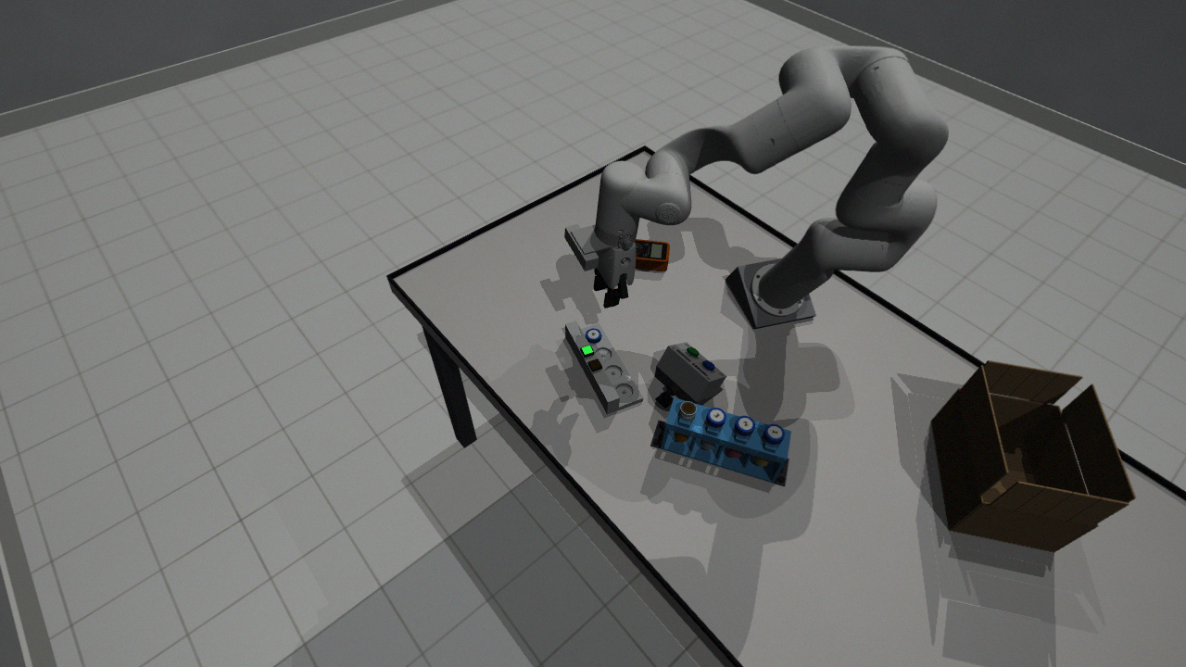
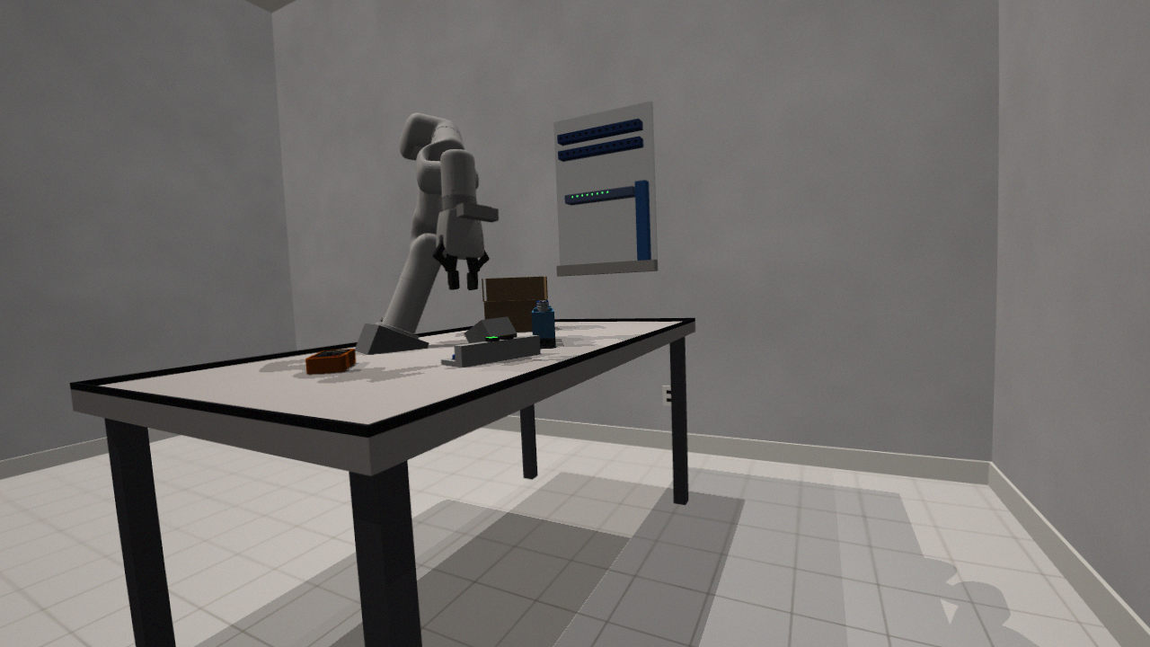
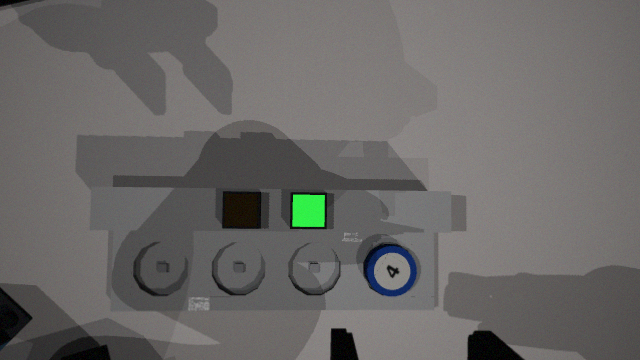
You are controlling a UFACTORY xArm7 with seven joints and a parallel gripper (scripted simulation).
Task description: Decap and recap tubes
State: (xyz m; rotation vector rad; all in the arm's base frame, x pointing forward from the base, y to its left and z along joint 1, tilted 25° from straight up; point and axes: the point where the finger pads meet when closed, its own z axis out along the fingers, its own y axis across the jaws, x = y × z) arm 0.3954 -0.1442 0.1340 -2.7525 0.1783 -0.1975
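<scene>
Right now my hand is 17 cm above the cap 4, 3 cm to the left of it and 1 cm short of it. The rest, counted from my hand: blue key: 19 cm to the left, 14 cm behind, 11 cm below; key housing: 17 cm to the left, 13 cm below, 11 cm behind; green key: 14 cm to the left, 13 cm behind, 11 cm below.
</scene>
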